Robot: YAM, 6 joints.
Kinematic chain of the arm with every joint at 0, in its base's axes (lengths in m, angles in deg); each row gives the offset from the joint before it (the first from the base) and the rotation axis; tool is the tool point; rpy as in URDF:
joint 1: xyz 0 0 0.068 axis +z
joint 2: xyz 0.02 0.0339 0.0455 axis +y
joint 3: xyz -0.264 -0.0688 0 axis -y
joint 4: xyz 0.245 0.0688 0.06 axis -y
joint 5: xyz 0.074 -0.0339 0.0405 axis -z
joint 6: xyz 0.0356 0 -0.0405 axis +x
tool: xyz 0 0 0 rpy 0 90 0
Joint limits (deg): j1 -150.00..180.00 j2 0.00..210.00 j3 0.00..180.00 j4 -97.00..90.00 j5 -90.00..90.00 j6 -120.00..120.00
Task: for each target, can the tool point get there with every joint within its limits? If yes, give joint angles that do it. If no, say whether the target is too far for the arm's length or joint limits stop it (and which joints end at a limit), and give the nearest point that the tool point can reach.
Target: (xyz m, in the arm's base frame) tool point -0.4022 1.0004 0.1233
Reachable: no: too far | nearest point -0.2409 0.5992 0.1193 | short by 0.432 m
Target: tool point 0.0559 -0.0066 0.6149
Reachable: yes | joints -37.18 74.24 149.32 -77.99 -53.34 -4.95
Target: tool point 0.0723 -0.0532 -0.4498
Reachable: no: joint limits stop it (at a limit: joint 2) | nearest point 0.0995 -0.0732 -0.3580 | short by 0.098 m
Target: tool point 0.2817 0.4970 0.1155
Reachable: yes | joints 63.54 154.23 111.73 47.79 59.80 -71.26
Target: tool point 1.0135 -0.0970 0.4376
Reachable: no: too far | nearest point 0.6124 -0.0586 0.3068 | short by 0.424 m
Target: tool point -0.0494 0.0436 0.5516
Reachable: yes | joints -26.75 28.39 69.89 45.92 -27.96 -61.04
